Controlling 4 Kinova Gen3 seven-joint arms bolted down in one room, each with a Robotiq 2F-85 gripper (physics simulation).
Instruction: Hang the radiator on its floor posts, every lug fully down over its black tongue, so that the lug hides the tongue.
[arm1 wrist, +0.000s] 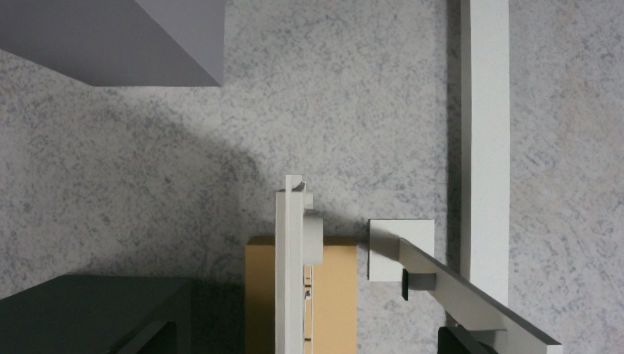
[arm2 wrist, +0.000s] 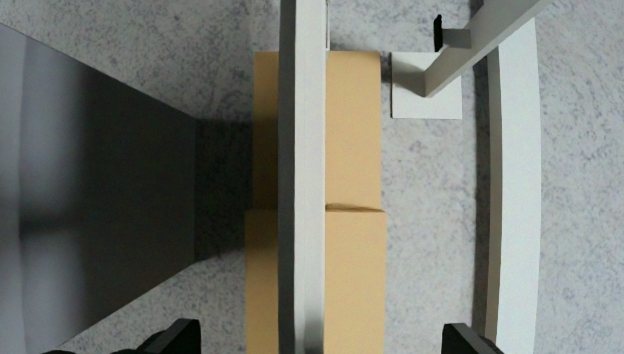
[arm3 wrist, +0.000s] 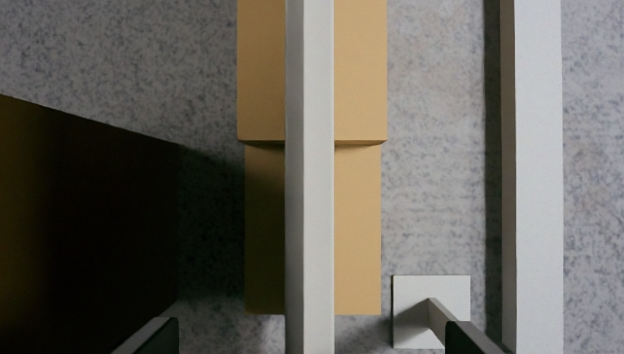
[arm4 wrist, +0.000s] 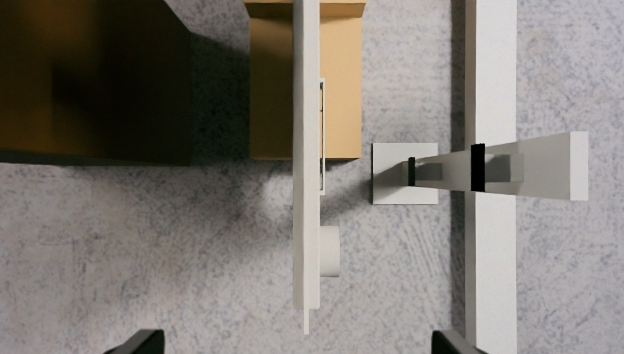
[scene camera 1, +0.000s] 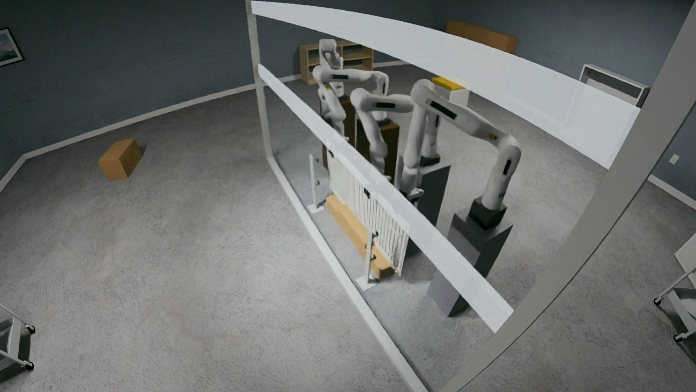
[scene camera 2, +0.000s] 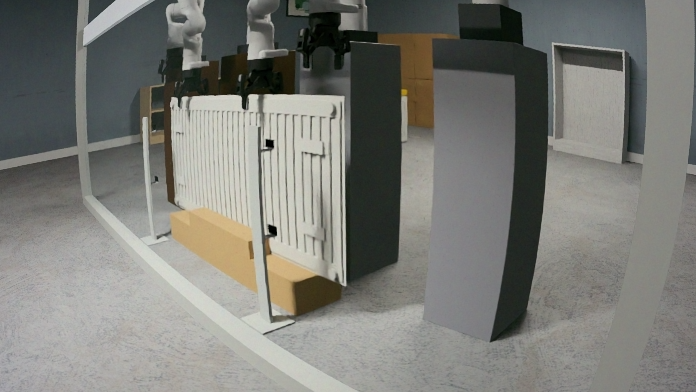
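Observation:
The white radiator stands upright on wooden blocks, apart from the floor posts. A near-end upper lug and lower lug are off the black tongues. Arm1's gripper, arm2's gripper, arm3's gripper and arm4's gripper are open. In scene camera 2, the middle gripper has its fingers at the radiator's top edge; the right gripper hangs above it. The far tongues are partly hidden.
Stepped wooden blocks lie under the radiator. A white frame's floor rail runs behind the posts, with crossbars above. Grey pedestals and brown pedestals stand on the other side of the radiator.

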